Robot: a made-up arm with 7 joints.
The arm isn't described. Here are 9 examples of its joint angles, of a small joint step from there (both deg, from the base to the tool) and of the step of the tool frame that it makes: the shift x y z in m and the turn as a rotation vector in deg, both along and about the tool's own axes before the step.
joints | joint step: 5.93 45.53 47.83 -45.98 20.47 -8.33 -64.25 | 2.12 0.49 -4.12 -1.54 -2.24 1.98 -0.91
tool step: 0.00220 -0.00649 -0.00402 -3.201 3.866 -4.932
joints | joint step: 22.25 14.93 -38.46 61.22 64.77 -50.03 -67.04 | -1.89 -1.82 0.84 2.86 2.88 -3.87 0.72
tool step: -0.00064 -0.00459 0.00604 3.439 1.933 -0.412
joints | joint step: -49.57 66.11 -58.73 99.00 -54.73 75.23 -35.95 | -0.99 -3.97 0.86 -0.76 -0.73 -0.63 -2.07
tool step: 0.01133 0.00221 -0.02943 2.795 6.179 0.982
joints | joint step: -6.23 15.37 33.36 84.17 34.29 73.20 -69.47 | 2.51 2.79 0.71 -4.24 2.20 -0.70 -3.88
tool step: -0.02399 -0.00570 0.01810 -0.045 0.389 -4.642
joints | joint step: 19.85 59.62 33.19 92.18 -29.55 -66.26 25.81 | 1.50 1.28 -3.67 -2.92 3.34 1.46 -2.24
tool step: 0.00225 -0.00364 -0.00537 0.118 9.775 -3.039
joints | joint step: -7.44 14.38 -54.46 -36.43 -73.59 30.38 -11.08 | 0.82 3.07 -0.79 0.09 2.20 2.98 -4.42
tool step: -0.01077 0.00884 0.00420 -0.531 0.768 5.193
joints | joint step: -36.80 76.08 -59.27 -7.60 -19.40 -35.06 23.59 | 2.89 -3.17 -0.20 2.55 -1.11 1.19 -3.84
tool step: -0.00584 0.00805 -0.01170 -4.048 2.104 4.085
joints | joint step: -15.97 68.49 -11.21 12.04 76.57 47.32 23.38 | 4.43 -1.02 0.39 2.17 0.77 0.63 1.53
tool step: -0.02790 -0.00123 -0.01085 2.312 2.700 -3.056
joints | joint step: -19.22 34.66 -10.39 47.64 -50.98 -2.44 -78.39 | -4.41 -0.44 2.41 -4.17 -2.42 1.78 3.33
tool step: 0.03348 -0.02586 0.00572 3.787 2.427 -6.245
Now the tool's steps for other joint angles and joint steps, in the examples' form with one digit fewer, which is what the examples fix.
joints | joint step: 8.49 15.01 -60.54 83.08 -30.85 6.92 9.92 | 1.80 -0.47 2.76 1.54 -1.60 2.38 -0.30
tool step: -0.0037 0.0162 -0.0053 -3.77 0.19 5.60
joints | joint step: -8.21 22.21 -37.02 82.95 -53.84 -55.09 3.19 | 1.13 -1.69 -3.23 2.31 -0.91 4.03 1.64
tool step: -0.0136 0.0135 -0.0057 2.07 0.43 7.06
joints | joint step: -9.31 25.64 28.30 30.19 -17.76 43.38 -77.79 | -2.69 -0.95 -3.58 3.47 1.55 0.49 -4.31
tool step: 0.0200 0.0086 0.0063 -3.72 4.78 3.73
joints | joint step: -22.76 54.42 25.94 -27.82 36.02 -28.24 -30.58 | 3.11 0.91 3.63 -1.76 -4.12 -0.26 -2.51
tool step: -0.0131 -0.0034 0.0090 -1.32 1.03 -0.62
